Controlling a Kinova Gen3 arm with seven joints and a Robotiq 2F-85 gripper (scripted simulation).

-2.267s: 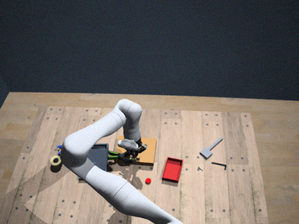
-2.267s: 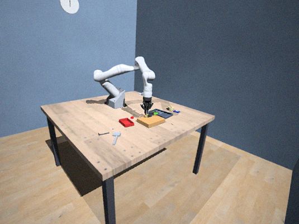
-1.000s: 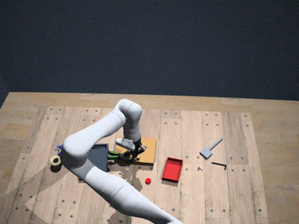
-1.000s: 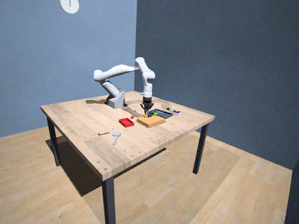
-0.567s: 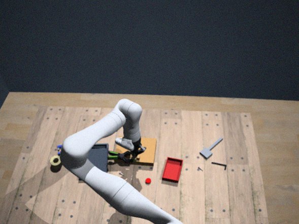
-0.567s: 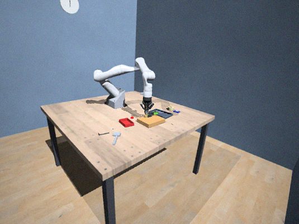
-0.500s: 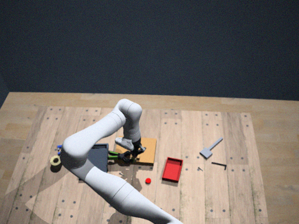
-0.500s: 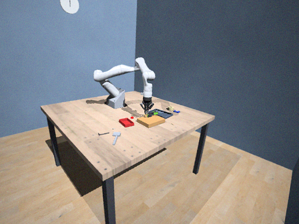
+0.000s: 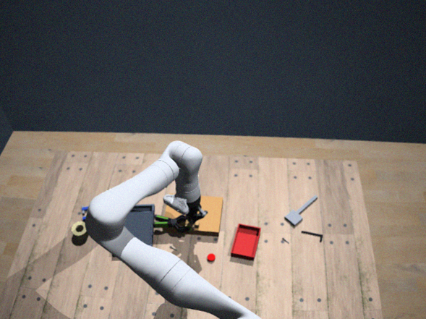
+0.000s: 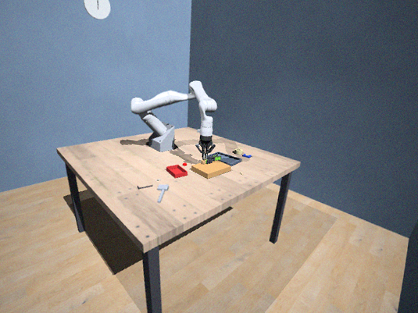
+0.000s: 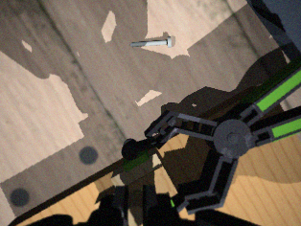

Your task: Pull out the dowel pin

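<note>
Now: hand 20 mm above the dowel pin. From my hand the other things lie so: bench board (60 mm below, 60 mm ahead, 10 mm to the left); then wooden block (40 mm below); then red disc (100 mm behind, 80 mm to the right, 70 mm below).
</note>
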